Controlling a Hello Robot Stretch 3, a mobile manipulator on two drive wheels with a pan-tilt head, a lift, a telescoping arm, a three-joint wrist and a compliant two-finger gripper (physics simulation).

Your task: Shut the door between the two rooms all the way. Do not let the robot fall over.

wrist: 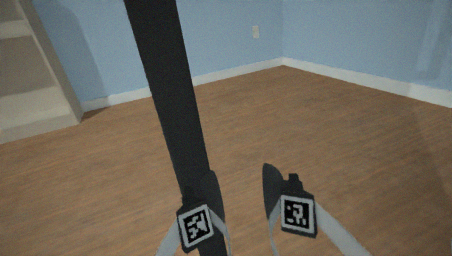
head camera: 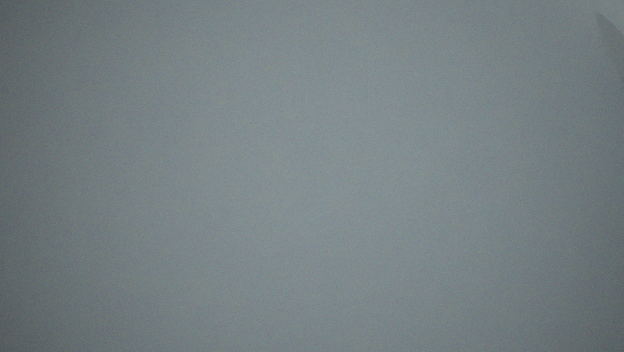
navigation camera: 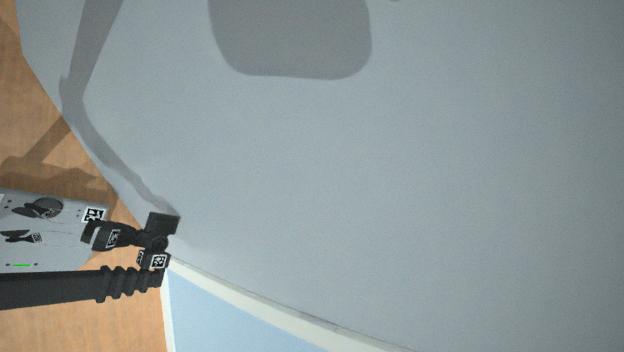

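Pixels of known places: gripper, fingertip midpoint: [navigation camera: 7, 220]; robot's base, link origin: [navigation camera: 47, 206].
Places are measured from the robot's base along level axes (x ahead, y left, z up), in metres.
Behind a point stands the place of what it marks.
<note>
The door [head camera: 310, 175] {x 0.104, y -0.199, z 1.198 m} [navigation camera: 400, 150] {x 0.140, y -0.161, z 1.240 m} is a plain grey face that fills most of the head view and the upper right of the navigation view. It meets a white frame [navigation camera: 300, 325] {x -0.189, y -0.466, z 0.979 m} beside the blue wall. The door's free edge does not show, so its opening angle cannot be told. My gripper [navigation camera: 9, 221] {x -0.015, y 0.049, z 0.510 m} [wrist: 240, 184] {x -0.015, y 0.049, z 0.510 m} is open and empty, folded back over my base. The dark wrist block [navigation camera: 162, 223] {x 0.027, y -0.204, z 0.669 m} is at the door's face near its lower hinge-side corner, very close to its own shadow; whether it touches is unclear.
My base [navigation camera: 65, 255] {x -0.157, y -0.094, z 0.160 m} stands on the wooden floor [navigation camera: 45, 145] {x 0.239, y 0.083, z 0.000 m} left of the door. The arm [navigation camera: 50, 290] {x -0.103, y -0.040, z 0.723 m} reaches along the lower left. In the wrist view, my black mast [wrist: 170, 100] crosses the room, with a beige shelf unit [wrist: 57, 70] at left and blue walls behind.
</note>
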